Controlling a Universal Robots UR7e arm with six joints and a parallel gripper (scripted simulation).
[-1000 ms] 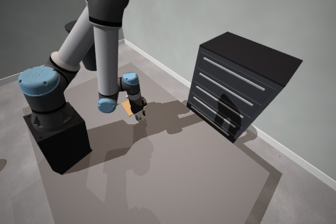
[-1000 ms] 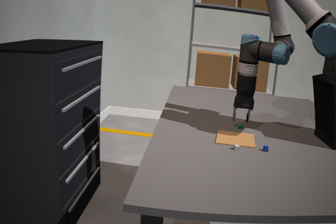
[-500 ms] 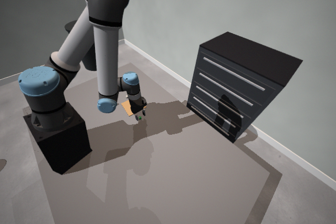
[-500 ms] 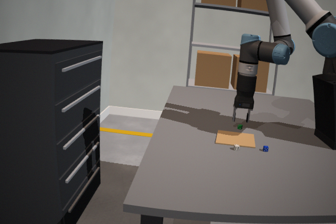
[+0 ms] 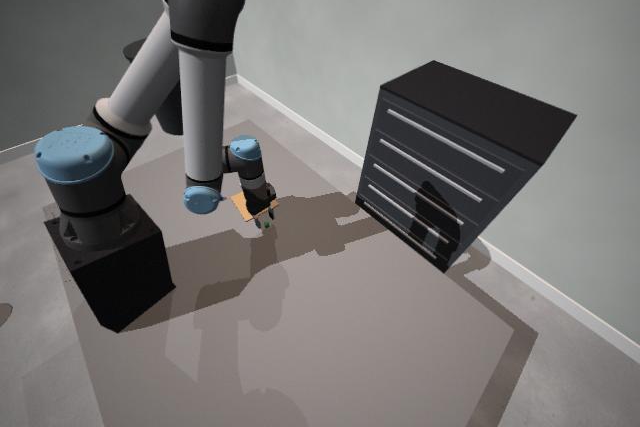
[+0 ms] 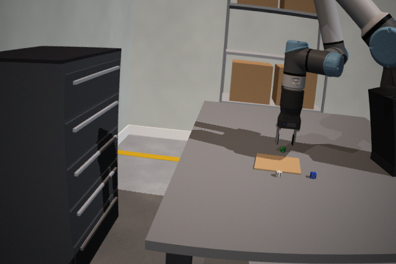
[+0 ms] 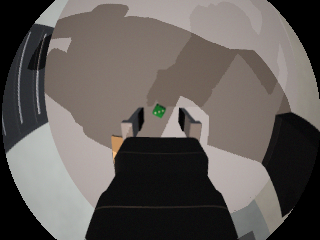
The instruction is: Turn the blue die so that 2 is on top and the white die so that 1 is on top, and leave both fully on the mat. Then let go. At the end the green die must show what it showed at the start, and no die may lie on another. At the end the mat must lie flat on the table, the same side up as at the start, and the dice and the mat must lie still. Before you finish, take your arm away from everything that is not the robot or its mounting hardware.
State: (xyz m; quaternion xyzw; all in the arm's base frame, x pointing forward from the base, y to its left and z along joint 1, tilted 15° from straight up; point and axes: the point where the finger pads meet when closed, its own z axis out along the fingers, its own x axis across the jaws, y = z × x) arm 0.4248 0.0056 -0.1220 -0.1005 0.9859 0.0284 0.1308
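Right now my hand is 4 cm above the green die. From my hand the other things lie so: orange mat: 13 cm to the left, 4 cm below, 1 cm ahead; then white die: 23 cm to the left, 4 cm below, 1 cm behind; then blue die: 21 cm to the left, 11 cm behind, 4 cm below.
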